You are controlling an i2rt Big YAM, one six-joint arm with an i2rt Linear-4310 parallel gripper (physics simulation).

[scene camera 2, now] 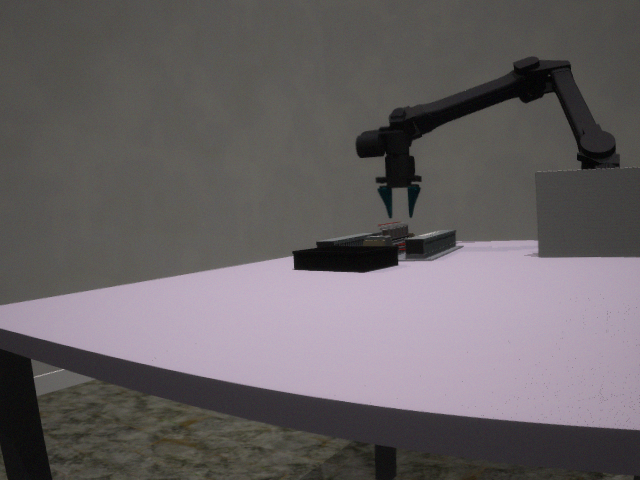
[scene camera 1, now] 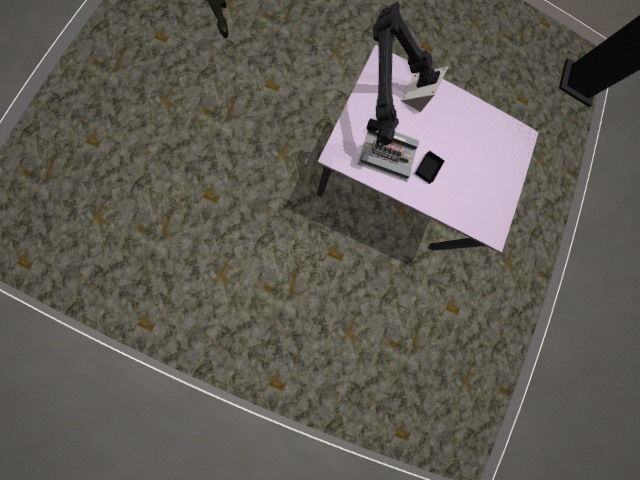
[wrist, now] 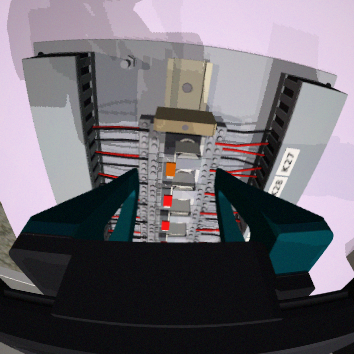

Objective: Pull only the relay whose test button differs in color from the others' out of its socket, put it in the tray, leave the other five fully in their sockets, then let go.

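The relays stand in a row of sockets between two grey ducts. In the wrist view, one relay has an orange test button; two relays nearer the gripper show red buttons. The button of the relay by the tan end clamp cannot be made out, and the near end of the row is hidden behind the gripper body. My gripper is partly open and empty, pointing down above the relay row, its teal fingers on either side of it. The black tray stands beside the panel.
Grey wiring ducts run along both sides of the panel, the right one with labels K27 and K28. Red and black wires run from the ducts to the sockets. The arm's pale base block stands on the pink table.
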